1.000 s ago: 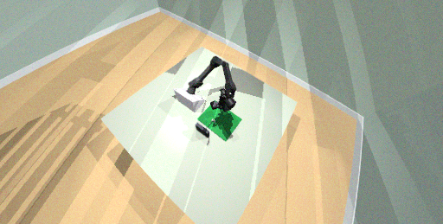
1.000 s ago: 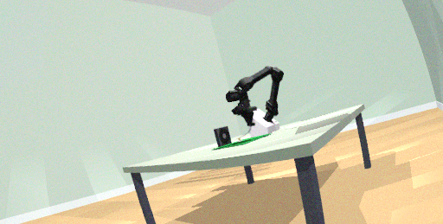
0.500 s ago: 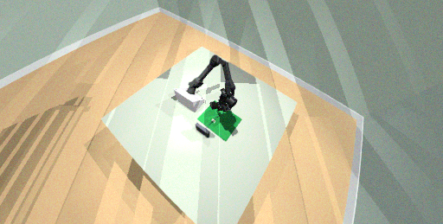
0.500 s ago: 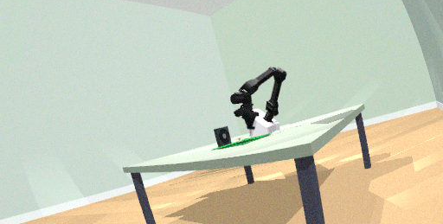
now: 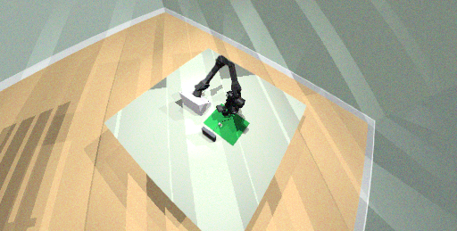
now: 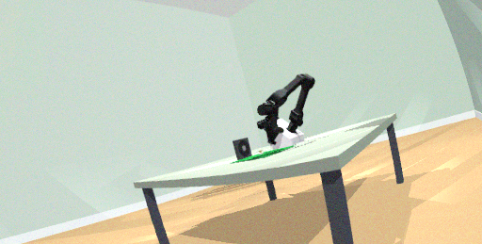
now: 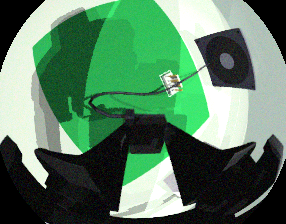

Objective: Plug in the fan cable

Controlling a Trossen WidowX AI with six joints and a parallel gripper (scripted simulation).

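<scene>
Now: the green board 5 cm ahead of my gripper tip, 2 cm to the right of it and 7 cm below it. The rest, counted from my gripper tip: black fan (3 cm ahead, 20 cm to the right); dark fan plug (1 cm behind).
</scene>
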